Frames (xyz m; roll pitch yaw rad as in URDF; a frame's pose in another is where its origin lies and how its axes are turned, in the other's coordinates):
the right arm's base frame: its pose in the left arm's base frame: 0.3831 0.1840 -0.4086 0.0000 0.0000 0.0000
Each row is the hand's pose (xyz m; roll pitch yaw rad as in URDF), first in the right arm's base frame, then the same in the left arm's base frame.
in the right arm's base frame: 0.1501 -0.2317 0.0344 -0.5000 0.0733 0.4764
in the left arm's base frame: 0.5332 -0.0477 -0.3742 -0.5000 0.0733 0.4764
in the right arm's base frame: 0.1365 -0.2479 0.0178 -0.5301 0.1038 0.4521
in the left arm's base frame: 0.5196 -0.0639 -0.3908 -0.5301 0.1038 0.4521
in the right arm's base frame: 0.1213 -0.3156 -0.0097 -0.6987 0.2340 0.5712
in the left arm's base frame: 0.5044 -0.1316 -0.4183 -0.6987 0.2340 0.5712
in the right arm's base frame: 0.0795 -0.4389 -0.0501 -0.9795 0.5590 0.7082
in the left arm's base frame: 0.4626 -0.2549 -0.4587 -0.9795 0.5590 0.7082
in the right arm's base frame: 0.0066 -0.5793 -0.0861 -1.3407 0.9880 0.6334
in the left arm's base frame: 0.3897 -0.3953 -0.4947 -1.3407 0.9880 0.6334
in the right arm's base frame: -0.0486 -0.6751 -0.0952 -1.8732 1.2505 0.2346
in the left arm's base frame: 0.3345 -0.4911 -0.5038 -1.8732 1.2505 0.2346
